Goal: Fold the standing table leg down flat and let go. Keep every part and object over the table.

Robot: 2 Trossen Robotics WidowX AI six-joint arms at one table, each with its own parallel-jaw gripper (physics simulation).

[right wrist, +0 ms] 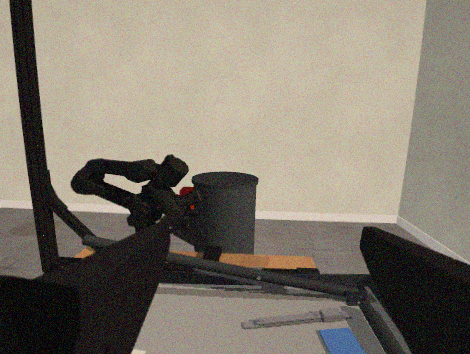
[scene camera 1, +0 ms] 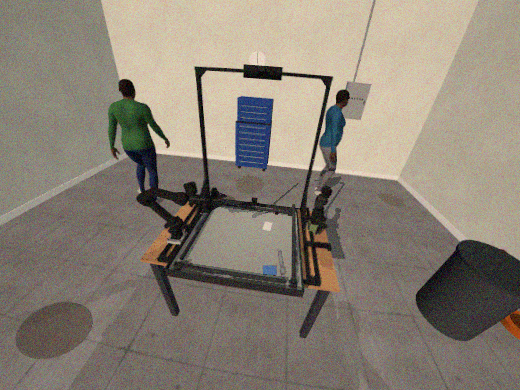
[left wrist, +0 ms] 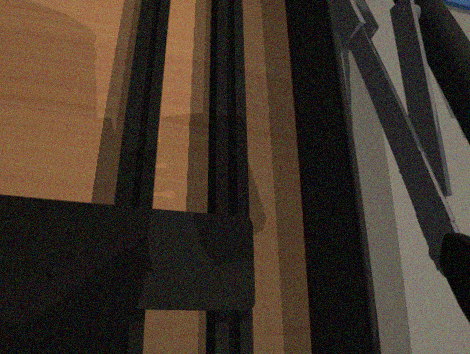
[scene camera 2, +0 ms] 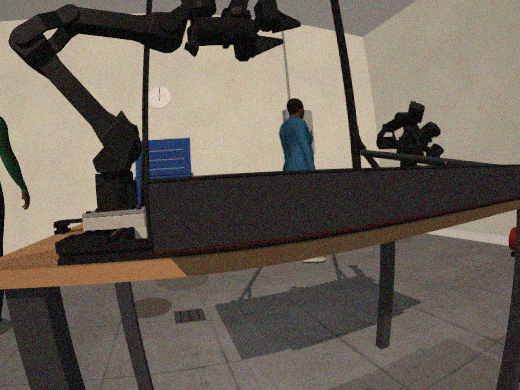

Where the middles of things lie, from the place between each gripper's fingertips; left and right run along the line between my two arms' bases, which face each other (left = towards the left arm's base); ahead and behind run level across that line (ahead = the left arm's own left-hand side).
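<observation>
The folding brace (left wrist: 433, 212) is 440 mm to the left of my right hand, and it's also 120 mm ahead of that hand and 310 mm below it. Counting from my right hand again, the grey latch-like bar (right wrist: 326, 315) is 210 mm ahead, 320 mm to the left and 340 mm below.
From my left hand, the bar is 240 mm to the right, 160 mm ahead and 60 mm below. The brace is 70 mm ahead of my left hand, 110 mm to the right of it and 40 mm below it.
</observation>
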